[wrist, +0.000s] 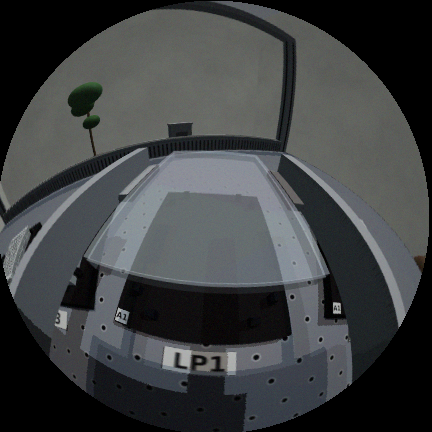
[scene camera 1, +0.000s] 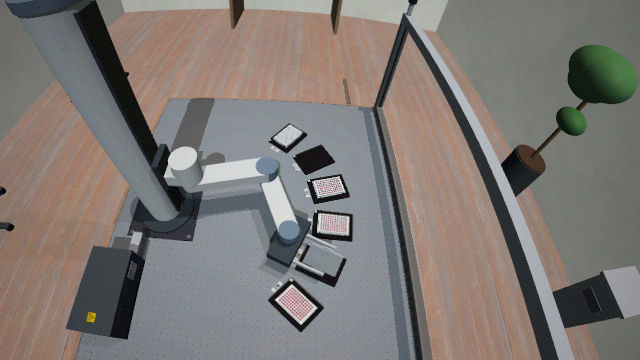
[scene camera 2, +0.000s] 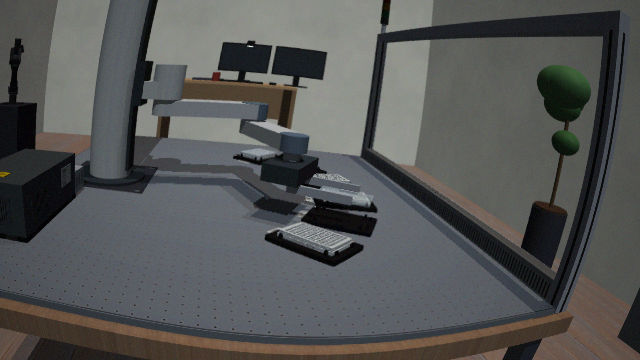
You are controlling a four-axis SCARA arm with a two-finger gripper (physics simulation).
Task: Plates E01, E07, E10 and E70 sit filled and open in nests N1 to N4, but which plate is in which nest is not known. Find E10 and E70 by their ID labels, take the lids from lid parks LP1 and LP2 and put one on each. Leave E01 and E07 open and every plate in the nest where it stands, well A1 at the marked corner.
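Places are measured from the arm's base along level axes (x ahead, y left, z up), in centimetres.
Pixels of known places: gripper, fingertip midpoint: (wrist: 212, 157) (scene camera 1: 329, 261) (scene camera 2: 355, 195); arm's base at its link origin: (scene camera 1: 168, 208) (scene camera 2: 109, 178).
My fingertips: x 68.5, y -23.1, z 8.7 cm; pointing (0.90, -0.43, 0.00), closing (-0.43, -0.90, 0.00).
Note:
For each thing: its top centre in the pictures, then the offset to it from my fingertips.
- clear lid at its top centre: (wrist: 210, 174) (scene camera 2: 345, 194) (scene camera 1: 323, 259) dx -2.2, dy +1.0, dz -0.4 cm
- lid park LP1 at its top centre: (wrist: 208, 233) (scene camera 2: 341, 215) (scene camera 1: 321, 263) dx -2.1, dy +1.1, dz -5.4 cm
- farthest plate at its top centre: (scene camera 2: 258, 151) (scene camera 1: 288, 134) dx -17.1, dy +65.5, dz -4.6 cm
- bare black nest at its top centre: (scene camera 1: 314, 157) dx -4.2, dy +52.4, dz -5.4 cm
My gripper (scene camera 1: 328, 260) (scene camera 2: 355, 193) (wrist: 212, 157) is shut on a clear lid (scene camera 1: 320, 257) (scene camera 2: 364, 199) (wrist: 210, 235), held level above lid park LP1 (scene camera 1: 334, 281) (scene camera 2: 340, 221) (wrist: 200, 315). LP1 is a black nest with no lid in it. In scene camera 1, three open plates with red wells show: one (scene camera 1: 296, 304) nearest the camera and two (scene camera 1: 333, 225) (scene camera 1: 328, 187) beyond LP1. The farthest plate (scene camera 1: 288, 136) (scene camera 2: 257, 154) looks greyish white, as if lidded. A bare black nest (scene camera 1: 314, 159) lies beside it. The plates' ID labels are not readable.
The dark controller box (scene camera 1: 107, 292) (scene camera 2: 35, 192) and the arm's column (scene camera 1: 110, 120) (scene camera 2: 117, 90) stand at the left. A framed guard (scene camera 1: 395, 200) (scene camera 2: 460, 215) runs along the right edge of the perforated table. In the wrist view, a neighbouring plate (wrist: 17, 250) shows outside the left finger.

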